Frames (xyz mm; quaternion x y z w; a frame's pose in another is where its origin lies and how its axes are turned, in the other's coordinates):
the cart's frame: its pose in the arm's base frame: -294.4 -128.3 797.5 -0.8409 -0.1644 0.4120 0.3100
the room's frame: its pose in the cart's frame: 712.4 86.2 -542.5 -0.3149 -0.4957 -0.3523 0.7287
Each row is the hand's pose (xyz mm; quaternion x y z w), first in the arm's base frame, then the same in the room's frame.
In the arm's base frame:
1: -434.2 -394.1 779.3 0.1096 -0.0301 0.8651 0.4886
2: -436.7 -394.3 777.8 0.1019 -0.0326 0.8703 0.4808
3: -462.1 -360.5 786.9 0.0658 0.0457 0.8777 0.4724
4: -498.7 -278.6 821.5 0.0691 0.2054 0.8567 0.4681
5: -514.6 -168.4 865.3 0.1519 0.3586 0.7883 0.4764
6: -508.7 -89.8 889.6 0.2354 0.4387 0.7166 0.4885
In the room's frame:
1: 262.1 -759.2 737.6 0.8101 -0.1077 -0.3404 0.4651
2: 264.1 -759.5 739.6 0.8086 -0.1113 -0.3317 0.4730
3: 297.2 -782.7 724.2 0.8527 -0.0985 -0.2665 0.4383
4: 356.6 -834.0 668.6 0.9250 -0.0899 -0.1954 0.3133
5: 417.9 -880.8 577.1 0.9681 -0.0957 -0.1909 0.1312
6: 454.6 -898.3 505.4 -0.9700 0.0996 0.2219 0.0018

